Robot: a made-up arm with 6 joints.
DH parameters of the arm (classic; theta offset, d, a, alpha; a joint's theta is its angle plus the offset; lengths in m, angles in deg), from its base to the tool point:
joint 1: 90 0.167 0.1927 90
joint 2: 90 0.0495 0.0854 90
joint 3: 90 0.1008 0.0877 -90
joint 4: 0 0.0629 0.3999 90
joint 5: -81.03 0 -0.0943 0
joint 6: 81.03 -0.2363 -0.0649 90
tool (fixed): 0 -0.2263 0 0
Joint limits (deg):
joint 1: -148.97..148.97
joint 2: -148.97..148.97
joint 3: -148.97..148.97
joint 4: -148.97..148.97
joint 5: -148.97..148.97
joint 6: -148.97..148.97
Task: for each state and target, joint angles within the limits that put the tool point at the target. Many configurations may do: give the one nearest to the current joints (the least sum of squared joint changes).
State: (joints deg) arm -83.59 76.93 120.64 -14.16 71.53 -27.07
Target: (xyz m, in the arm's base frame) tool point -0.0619 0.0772 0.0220
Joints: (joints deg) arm -67.06 87.92 148.97 29.10 71.78 -24.79
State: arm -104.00 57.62 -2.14 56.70 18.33 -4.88
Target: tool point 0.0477 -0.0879 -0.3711
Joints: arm -106.35 45.35 10.48 65.30 -16.16 -26.73
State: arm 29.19 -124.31 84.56 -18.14 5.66 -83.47
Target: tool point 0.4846 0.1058 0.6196
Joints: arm 32.34 -142.16 45.50 -12.45 -13.78 -89.23
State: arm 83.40 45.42 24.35 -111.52 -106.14 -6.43
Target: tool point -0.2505 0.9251 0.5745
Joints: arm 47.23 38.75 23.77 -76.55 -113.92 -12.38
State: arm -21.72 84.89 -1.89 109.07 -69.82 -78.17
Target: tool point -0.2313 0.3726 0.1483
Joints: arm -49.18 77.20 -14.70 140.31 -87.62 -103.06
